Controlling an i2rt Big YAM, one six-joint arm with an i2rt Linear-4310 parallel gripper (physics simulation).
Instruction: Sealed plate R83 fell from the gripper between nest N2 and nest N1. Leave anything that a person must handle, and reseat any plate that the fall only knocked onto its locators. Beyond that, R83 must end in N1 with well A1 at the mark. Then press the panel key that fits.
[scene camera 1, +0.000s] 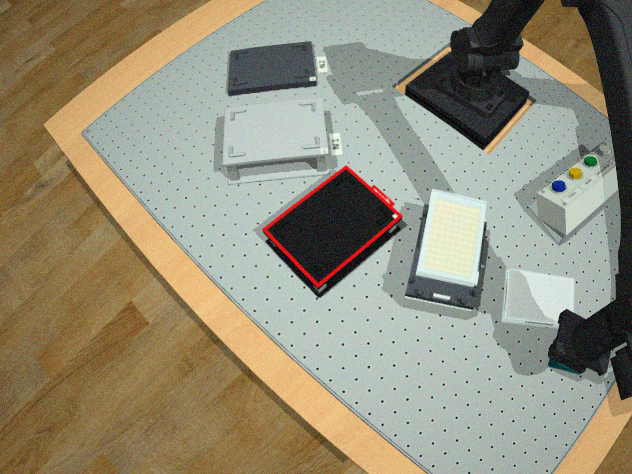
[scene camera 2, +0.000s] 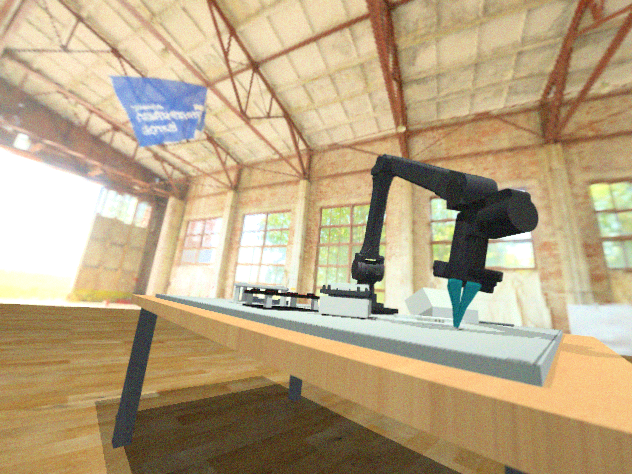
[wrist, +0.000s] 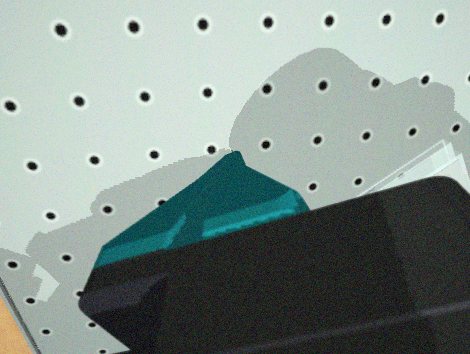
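Plate R83 lies on the pegboard at the right in scene view 1, pale and flat; its A1 corner cannot be read. My gripper is shut and empty, its teal tips low over the pegboard beside R83. Nest N1, light grey and raised, is bare, with a white mark at its lower right corner. Nest N2, dark and low, is bare. A yellow-welled plate sits on a dark-topped holder; its exact seating is unclear. The key panel has blue, yellow and green keys.
A black nest with a red outline stands between N1 and the yellow-welled plate. The arm's black base is at the upper right. The arm covers the right edge of scene view 1, including part of the key panel. The wooden table edge borders the pegboard.
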